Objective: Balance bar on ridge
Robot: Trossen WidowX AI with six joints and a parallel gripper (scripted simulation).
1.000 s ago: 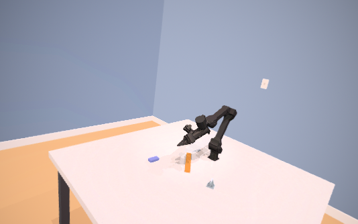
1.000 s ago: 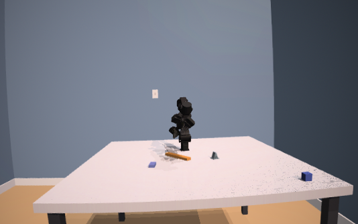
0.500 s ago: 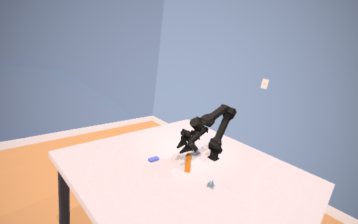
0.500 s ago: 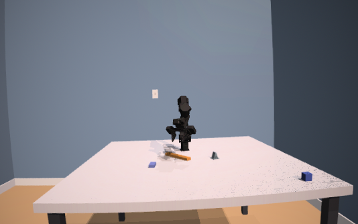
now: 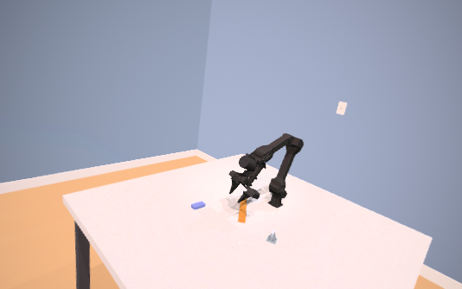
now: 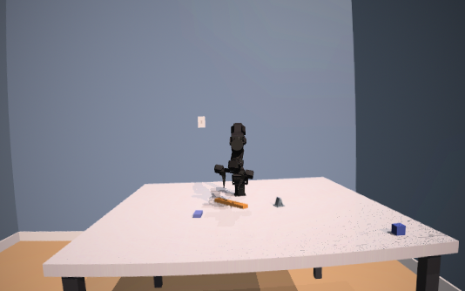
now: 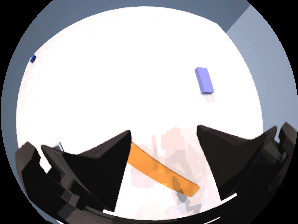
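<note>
Now: the orange bar 90 mm behind my gripper tip and 90 mm below it. Also, from my gripper tip: blue cube: 440 mm ahead, 560 mm to the left, 80 mm below; flat blue block: 90 mm ahead, 150 mm to the right, 90 mm below.
</note>
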